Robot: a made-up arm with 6 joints. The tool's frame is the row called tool.
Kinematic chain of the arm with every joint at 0, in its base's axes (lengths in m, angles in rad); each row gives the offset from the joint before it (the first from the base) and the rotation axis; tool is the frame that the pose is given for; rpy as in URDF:
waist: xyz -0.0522 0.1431 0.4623 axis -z
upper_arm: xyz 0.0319 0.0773 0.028 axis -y
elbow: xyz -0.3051 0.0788 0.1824 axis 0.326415 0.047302 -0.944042
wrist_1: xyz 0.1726 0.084 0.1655 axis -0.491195 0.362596 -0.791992
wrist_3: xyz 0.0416 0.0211 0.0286 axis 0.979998 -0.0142 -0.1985
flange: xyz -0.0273 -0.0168 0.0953 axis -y
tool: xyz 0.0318 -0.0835 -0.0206 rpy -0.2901 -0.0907 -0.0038
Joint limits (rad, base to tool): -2.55..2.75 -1.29..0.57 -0.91..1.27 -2..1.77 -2.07..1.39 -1.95..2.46
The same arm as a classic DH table. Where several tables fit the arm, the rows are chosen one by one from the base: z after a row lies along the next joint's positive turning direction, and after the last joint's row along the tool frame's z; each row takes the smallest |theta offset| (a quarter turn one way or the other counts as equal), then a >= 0, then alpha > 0; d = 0 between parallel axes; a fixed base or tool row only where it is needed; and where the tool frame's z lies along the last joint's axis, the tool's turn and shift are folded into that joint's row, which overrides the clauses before.
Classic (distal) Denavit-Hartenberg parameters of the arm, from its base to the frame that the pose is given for. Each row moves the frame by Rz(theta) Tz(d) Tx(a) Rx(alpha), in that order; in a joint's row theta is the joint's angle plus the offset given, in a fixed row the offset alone. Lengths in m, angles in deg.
base (fixed): d 0; theta_offset -69.96; a -0.1523; alpha 180
waist: d -0.4903; theta_offset -69.96; a 0.0319; alpha -90
upper_arm: d -0.169; theta_offset 19.07; a -0.2287; alpha 92.71
elbow: d -0.247; theta_offset -65.18; a 0.1716; alpha 52.81
wrist_1: d -0.2277; theta_offset -20.25; a 0.0337; alpha -109.23
wrist_3: d -0.0197; theta_offset 67.72; a 0.088; alpha -89.19
flange: d 0.094; theta_offset -73.42; a 0.0298; alpha -106.64
tool (fixed): d -0.0244; theta_offset -0.23; a 0; alpha 0
Joint limits (deg, base to tool): -146.1..157.56 -73.91..32.66 -52.14..72.77 -114.59..101.41 -118.6..79.64 -111.73..140.95

